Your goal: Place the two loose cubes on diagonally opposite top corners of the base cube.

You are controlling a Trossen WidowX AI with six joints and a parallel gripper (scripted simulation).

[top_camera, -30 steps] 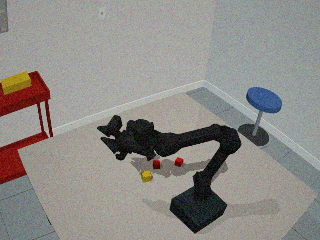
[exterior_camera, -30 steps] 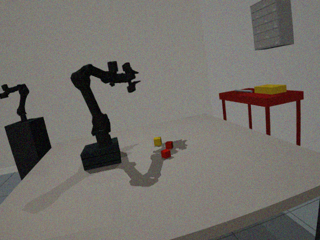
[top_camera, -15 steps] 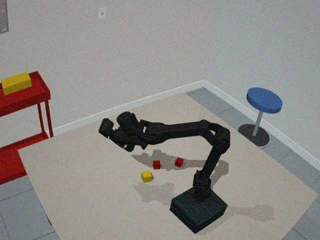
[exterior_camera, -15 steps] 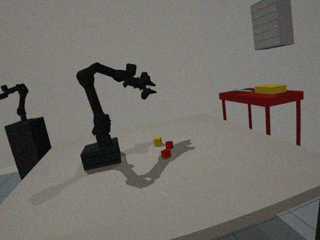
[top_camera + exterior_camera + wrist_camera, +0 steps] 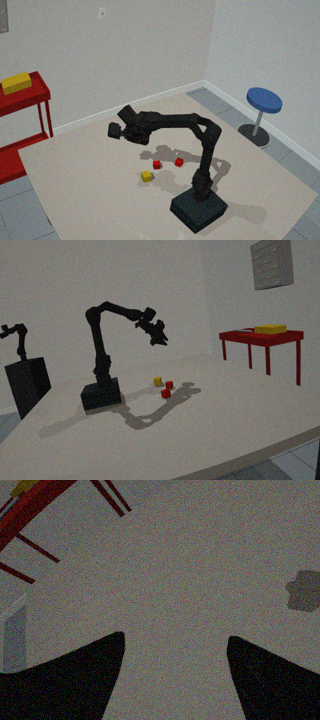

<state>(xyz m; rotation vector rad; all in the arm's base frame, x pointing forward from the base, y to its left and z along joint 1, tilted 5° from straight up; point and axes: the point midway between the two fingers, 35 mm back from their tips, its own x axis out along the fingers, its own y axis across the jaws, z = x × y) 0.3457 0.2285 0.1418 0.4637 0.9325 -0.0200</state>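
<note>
The yellow cube is 20 cm below my gripper tip, 10 cm to the right of it and 9 cm behind it. From my gripper tip the other things lie so: red cube 30 cm to the right, 21 cm below, 5 cm behind.
</note>
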